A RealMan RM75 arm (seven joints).
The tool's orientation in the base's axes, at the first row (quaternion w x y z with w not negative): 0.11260, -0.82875, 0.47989, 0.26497
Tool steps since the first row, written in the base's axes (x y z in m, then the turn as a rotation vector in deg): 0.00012, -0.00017, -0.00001, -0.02, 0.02, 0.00; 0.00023, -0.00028, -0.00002, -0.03, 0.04, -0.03; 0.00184, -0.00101, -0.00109, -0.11, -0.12, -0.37; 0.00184, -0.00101, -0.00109, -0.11, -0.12, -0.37; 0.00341, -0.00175, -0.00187, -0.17, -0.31, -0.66; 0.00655, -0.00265, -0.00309, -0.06, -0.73, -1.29; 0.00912, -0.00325, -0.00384, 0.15, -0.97, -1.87; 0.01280, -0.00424, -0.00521, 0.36, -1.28, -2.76; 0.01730, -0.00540, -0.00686, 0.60, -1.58, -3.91; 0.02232, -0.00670, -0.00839, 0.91, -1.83, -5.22; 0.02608, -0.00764, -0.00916, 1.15, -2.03, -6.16; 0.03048, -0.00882, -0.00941, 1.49, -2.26, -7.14
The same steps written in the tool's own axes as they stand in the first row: 0.00018, -0.00002, -0.00011, -0.02, 0.01, 0.02; 0.00031, -0.00005, -0.00018, -0.02, 0.00, 0.05; 0.00207, -0.00113, -0.00015, 0.25, 0.13, 0.29; 0.00207, -0.00113, -0.00015, 0.25, 0.13, 0.29; 0.00367, -0.00214, -0.00034, 0.52, 0.26, 0.47; 0.00625, -0.00445, -0.00076, 1.22, 0.34, 0.77; 0.00813, -0.00639, -0.00125, 1.80, 0.24, 1.08; 0.01108, -0.00912, -0.00176, 2.60, 0.16, 1.62; 0.01463, -0.01248, -0.00239, 3.54, 0.03, 2.37; 0.01843, -0.01621, -0.00335, 4.57, -0.19, 3.25; 0.02104, -0.01899, -0.00436, 5.32, -0.36, 3.86; 0.02380, -0.02217, -0.00613, 6.16, -0.60, 4.47
